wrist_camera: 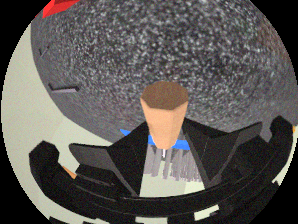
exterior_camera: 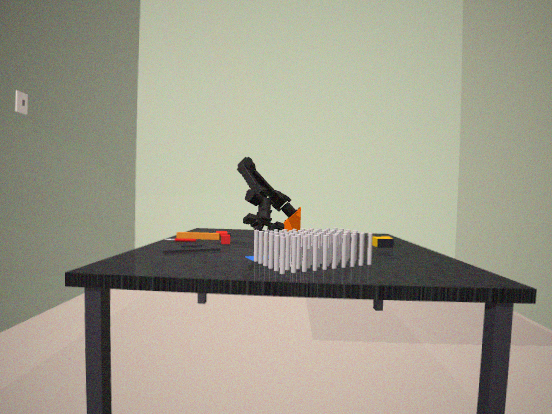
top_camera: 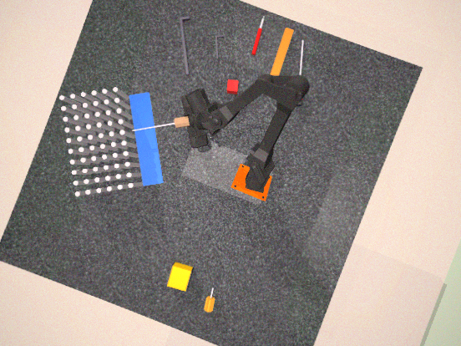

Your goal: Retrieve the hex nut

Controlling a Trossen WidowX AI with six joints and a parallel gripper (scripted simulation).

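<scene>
The blue taped strip is 15 cm ahead of my gripper tip, 11 cm to the left of it and 4 cm below it. From my gripper tip the other things lie so: red cube: 18 cm to the right, 13 cm behind, 2 cm below; short hex key: 34 cm to the right, 3 cm below, 3 cm behind; orange bar: 33 cm to the right, 28 cm behind, 2 cm below.
</scene>
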